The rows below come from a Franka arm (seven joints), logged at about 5 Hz.
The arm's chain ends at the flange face. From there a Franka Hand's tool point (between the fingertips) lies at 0.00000 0.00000 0.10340 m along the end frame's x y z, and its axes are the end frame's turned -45 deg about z.
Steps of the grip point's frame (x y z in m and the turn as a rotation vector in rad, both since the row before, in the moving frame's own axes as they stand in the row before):
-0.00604, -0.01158, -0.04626, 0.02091, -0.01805, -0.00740
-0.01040, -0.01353, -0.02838, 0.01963, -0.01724, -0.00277
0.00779, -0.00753, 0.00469, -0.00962, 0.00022, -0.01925
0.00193, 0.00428, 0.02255, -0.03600, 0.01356, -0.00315
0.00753, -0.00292, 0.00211, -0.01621, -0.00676, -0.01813
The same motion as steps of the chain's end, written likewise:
-0.00961, -0.00372, -0.04622, 0.00202, -0.02755, -0.00740
-0.01423, -0.00204, -0.02834, 0.00169, -0.02607, -0.00277
-0.00054, -0.01151, 0.00469, -0.00665, 0.00696, -0.01925
0.00077, 0.00003, 0.02263, -0.01587, 0.03504, -0.00315
0.00255, -0.00906, 0.00213, -0.01624, 0.00668, -0.01813

